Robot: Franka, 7 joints.
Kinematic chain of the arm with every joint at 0, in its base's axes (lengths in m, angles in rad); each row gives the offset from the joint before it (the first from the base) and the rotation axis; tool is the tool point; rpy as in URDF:
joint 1: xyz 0 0 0.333 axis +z
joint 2: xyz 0 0 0 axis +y
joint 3: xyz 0 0 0.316 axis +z
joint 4: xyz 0.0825 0 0 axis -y
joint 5: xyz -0.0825 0 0.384 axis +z
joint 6: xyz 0 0 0 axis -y
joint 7: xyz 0.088 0 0 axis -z
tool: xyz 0 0 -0.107 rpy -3.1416 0 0
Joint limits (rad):
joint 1: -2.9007..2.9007
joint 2: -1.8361..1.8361
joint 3: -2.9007..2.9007
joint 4: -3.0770..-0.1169
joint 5: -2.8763..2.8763
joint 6: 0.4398..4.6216
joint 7: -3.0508..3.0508
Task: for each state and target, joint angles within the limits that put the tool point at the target. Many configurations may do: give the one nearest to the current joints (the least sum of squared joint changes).
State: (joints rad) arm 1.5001 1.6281 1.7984 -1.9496 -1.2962 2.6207 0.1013
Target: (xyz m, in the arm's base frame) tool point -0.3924 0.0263 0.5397
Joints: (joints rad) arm 1.3862 1.7080 1.9782 -2.5731 -1.3389 2.6585 0.1013
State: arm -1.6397 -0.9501 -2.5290 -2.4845 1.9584 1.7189 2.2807
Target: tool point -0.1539 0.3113 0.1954
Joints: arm -1.9679 -0.3074 -2.6777 -2.7724 1.8112 1.3693 2.2807
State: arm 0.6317 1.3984 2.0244 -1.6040 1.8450 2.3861 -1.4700
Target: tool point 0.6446 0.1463 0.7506
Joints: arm -0.2062 1.6822 2.5670 -1.2830 1.8507 2.2194 -1.4700
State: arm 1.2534 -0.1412 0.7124 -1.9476 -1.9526 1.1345 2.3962
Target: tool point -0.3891 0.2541 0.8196
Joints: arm 1.5142 -0.3074 1.0393 -1.7212 -2.0717 1.2563 2.3962
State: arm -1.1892 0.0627 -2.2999 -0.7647 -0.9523 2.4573 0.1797
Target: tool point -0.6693 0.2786 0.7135
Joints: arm -0.8985 -0.5627 -2.3310 -1.0171 -0.9523 2.4465 0.1797
